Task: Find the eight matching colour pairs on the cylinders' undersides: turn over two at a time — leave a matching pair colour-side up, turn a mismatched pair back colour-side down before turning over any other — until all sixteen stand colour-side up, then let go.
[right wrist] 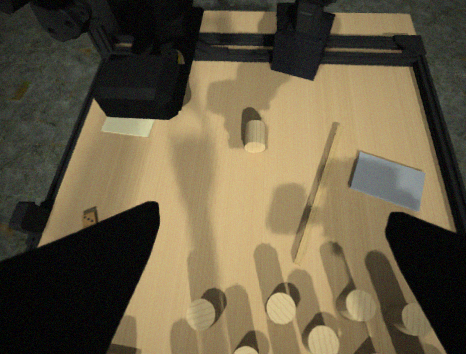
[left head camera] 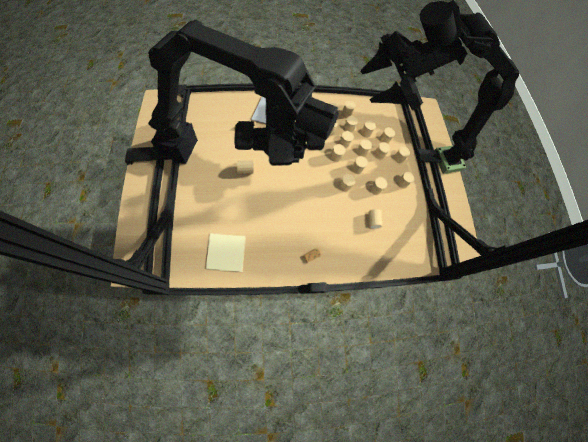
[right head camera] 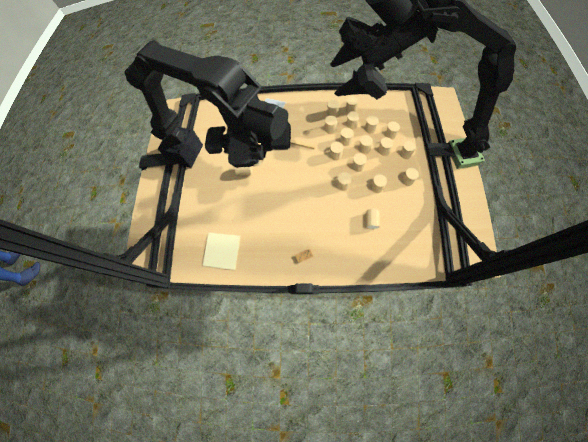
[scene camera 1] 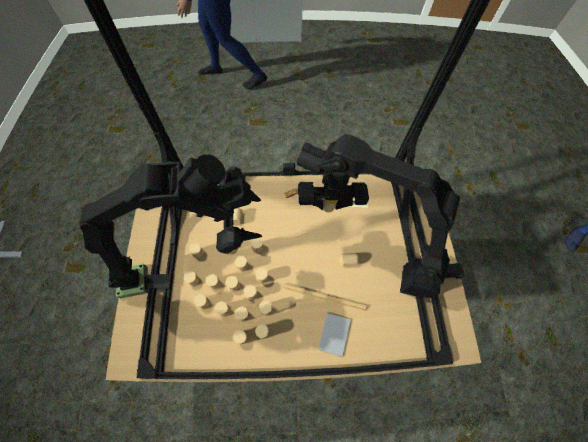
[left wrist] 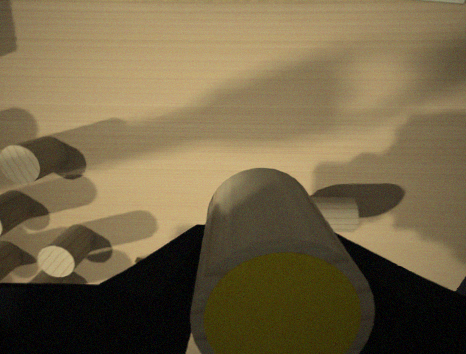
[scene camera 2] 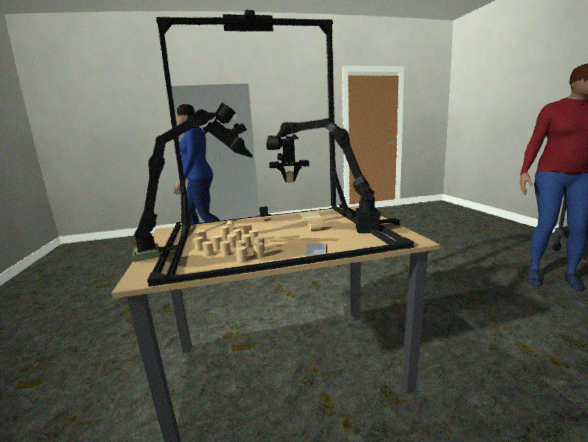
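Pixels of known places: left gripper, between the fingertips: (right wrist: 180,95) (scene camera 1: 328,208) (left wrist: 260,237) (scene camera 2: 290,182); right gripper, between the fingertips: (right wrist: 271,217) (left head camera: 365,86) (right head camera: 333,79) (scene camera 1: 260,218) (scene camera 2: 250,156); left arm's base, origin of its link: (right wrist: 305,23) (left head camera: 171,132) (right head camera: 175,139) (scene camera 1: 426,274) (scene camera 2: 367,210); right arm's base, origin of its link: (left head camera: 452,157) (right head camera: 467,150) (scene camera 1: 129,279) (scene camera 2: 146,248).
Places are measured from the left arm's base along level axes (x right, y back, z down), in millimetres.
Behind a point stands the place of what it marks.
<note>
My left gripper (scene camera 2: 290,172) {z -137, x 70, y -364 mm} is shut on a wooden cylinder (scene camera 1: 329,204) {z -182, x 57, y -364 mm} (left wrist: 282,225) {z -180, x 96, y -371 mm} high above the table; its yellow end faces the left wrist camera. My right gripper (left head camera: 369,86) {z -281, x -82, y -512 mm} (right head camera: 335,79) {z -281, x -82, y -512 mm} (scene camera 1: 261,218) {z -281, x -82, y -512 mm} (right wrist: 271,217) {z -281, x -82, y -512 mm} is open and empty, high above the table. Several cylinders stand in a cluster with plain wooden tops, such as one cylinder (left head camera: 360,164) {z 46, x -94, y -599 mm} (right head camera: 359,162) {z 46, x -93, y -603 mm} (scene camera 1: 241,262) {z 46, x -108, y -598 mm}. One cylinder (left head camera: 245,167) {z 59, x 25, y -254 mm} (scene camera 1: 350,259) {z 58, x 8, y -247 mm} (right wrist: 255,135) {z 56, x 10, y -260 mm} lies on its side near the left arm's base. Another cylinder (left head camera: 375,219) {z 57, x 72, y -681 mm} (right head camera: 372,218) {z 56, x 69, y -682 mm} lies on its side apart from the cluster. Undersides of standing cylinders are hidden.
A pale yellow pad (left head camera: 226,252) {z 93, x 287, y -280 mm} (right head camera: 221,251) {z 93, x 289, y -280 mm} and a small brown block (left head camera: 311,255) {z 88, x 226, y -520 mm} (right head camera: 303,256) {z 88, x 227, y -522 mm} lie toward the table's lower edge in the head views. A thin stick (right wrist: 315,195) {z 85, x -129, y -322 mm} and a grey-blue slab (scene camera 1: 335,334) {z 89, x -243, y -239 mm} (right wrist: 389,180) {z 90, x -246, y -242 mm} lie beyond the cluster. Black rails border the table.
</note>
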